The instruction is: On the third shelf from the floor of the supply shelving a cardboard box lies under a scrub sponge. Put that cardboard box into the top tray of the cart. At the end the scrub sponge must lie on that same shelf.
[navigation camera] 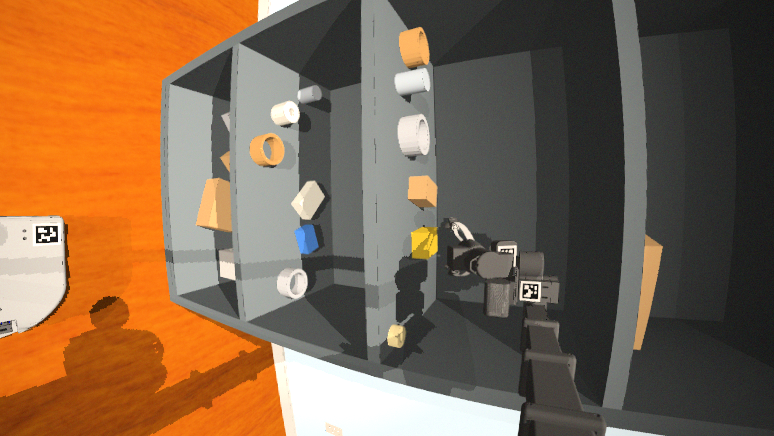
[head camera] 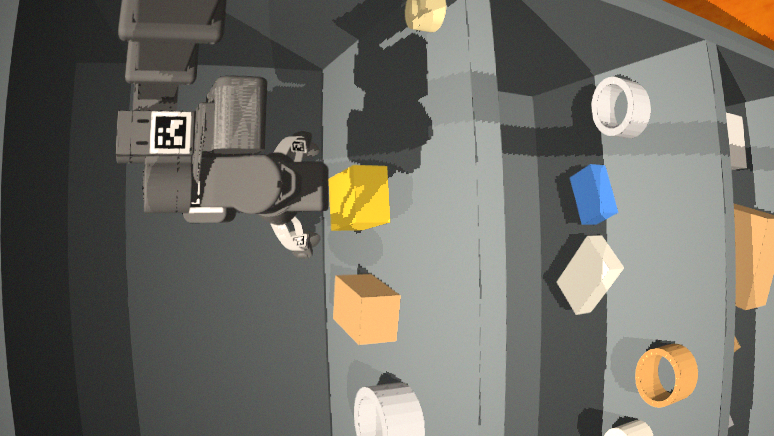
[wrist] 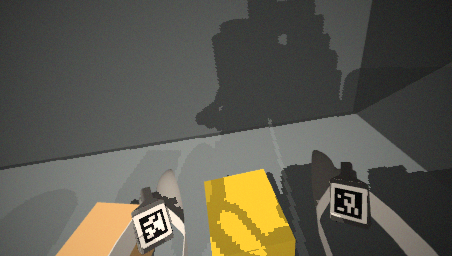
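Note:
The scrub sponge, a yellow block, rests on the third shelf. A tan cardboard box stands beside it on the same shelf, apart from it, with nothing on top. My gripper is open and empty, raised above the sponge. In the wrist view the sponge shows between the spread fingers; in the head view both fingertips are clear of it. One fingertip is hidden in the navigation view. The cart does not show.
On the same shelf are a pale yellow round piece and a white ring. The shelf below holds a blue block and a cream block. A shelf board runs above my arm.

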